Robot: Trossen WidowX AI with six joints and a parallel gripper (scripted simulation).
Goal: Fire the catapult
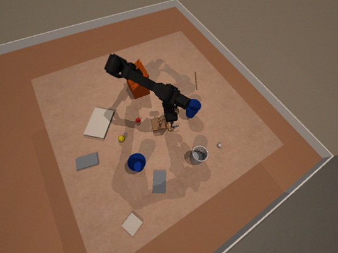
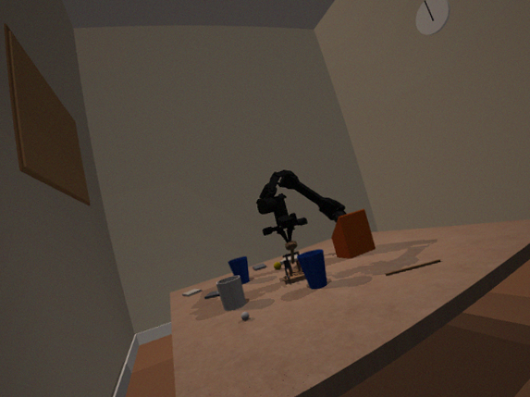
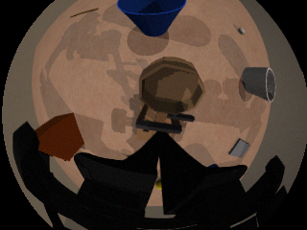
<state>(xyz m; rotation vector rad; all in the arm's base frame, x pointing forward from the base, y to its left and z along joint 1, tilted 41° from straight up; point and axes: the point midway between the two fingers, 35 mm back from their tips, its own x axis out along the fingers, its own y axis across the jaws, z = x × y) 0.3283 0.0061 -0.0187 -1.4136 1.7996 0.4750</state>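
The wooden catapult lies 60 mm below my gripper tip and 20 mm ahead of it. The rest, counted from my gripper tip: yellow ball: 300 mm to the right, 120 mm below, 50 mm behind; then white mug: 290 mm ahead, 110 mm below, 30 mm to the left; then red ball: 150 mm to the right, 120 mm below, 110 mm behind.
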